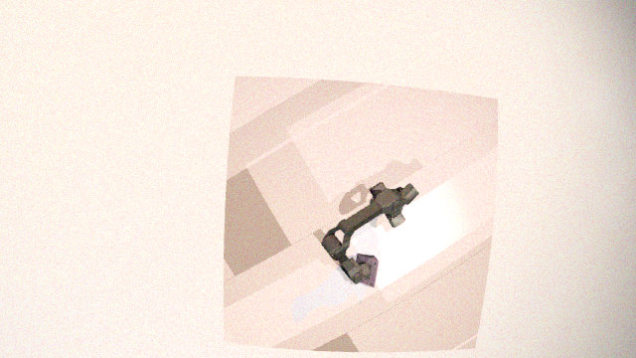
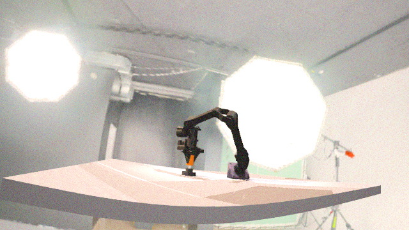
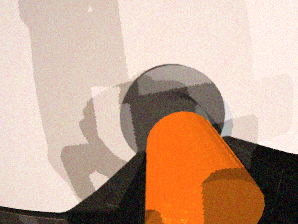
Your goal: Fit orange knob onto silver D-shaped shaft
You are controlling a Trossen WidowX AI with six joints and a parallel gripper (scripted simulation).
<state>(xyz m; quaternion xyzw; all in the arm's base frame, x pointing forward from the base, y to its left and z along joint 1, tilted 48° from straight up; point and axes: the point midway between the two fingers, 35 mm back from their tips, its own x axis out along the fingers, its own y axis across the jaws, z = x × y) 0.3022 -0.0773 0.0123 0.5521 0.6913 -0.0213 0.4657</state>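
Right now my gripper tip is 4 cm above the dark round pedestal. Also, from my gripper tip: orange knob (3 cm above).
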